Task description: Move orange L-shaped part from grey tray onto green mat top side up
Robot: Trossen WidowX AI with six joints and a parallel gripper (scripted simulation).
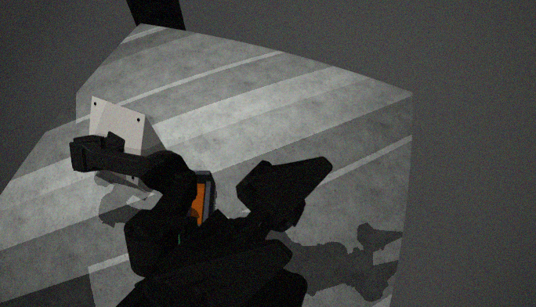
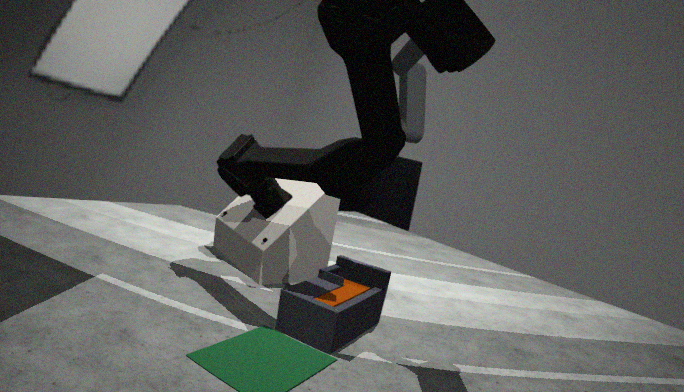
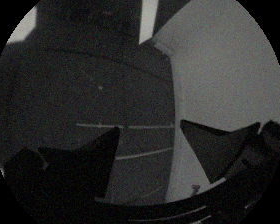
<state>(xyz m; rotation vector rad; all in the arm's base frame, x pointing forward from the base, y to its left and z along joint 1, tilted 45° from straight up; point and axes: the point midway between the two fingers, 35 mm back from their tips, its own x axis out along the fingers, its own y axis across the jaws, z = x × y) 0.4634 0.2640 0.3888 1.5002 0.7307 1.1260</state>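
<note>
Right now the orange L-shaped part is 25 cm behind my gripper tip, 6 cm to the left of it and 53 cm below it. The rest, counted from my gripper tip: green mat (19 cm behind, 9 cm to the right, 59 cm below).
</note>
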